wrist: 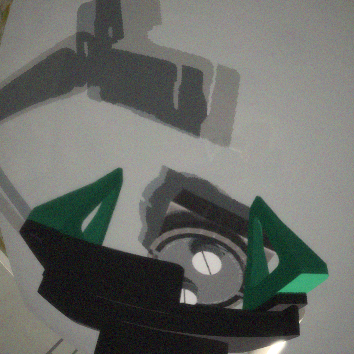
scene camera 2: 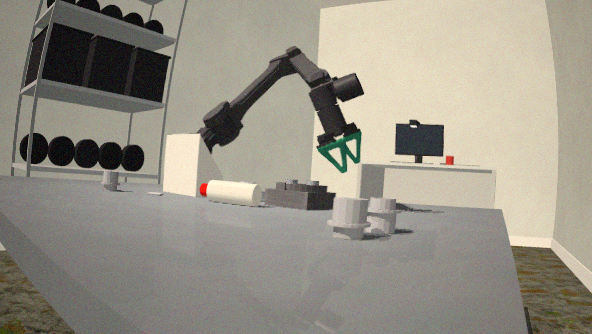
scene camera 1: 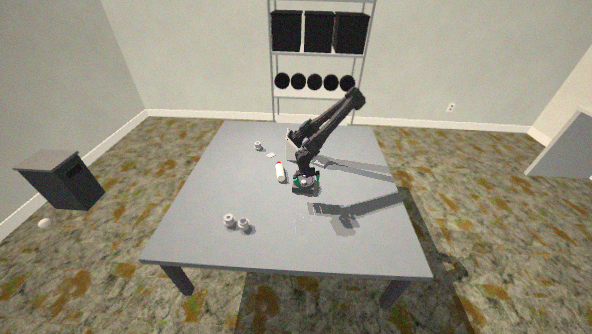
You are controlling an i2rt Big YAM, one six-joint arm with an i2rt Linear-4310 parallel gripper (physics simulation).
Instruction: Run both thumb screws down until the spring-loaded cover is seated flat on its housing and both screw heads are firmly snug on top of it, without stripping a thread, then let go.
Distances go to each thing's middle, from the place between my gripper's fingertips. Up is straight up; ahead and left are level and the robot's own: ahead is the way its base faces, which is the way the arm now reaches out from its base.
Now: the white cylinder with red cap (scene camera 2: 246, 194) 21 cm to the right of my hand, 19 cm behind it and 8 cm below it.
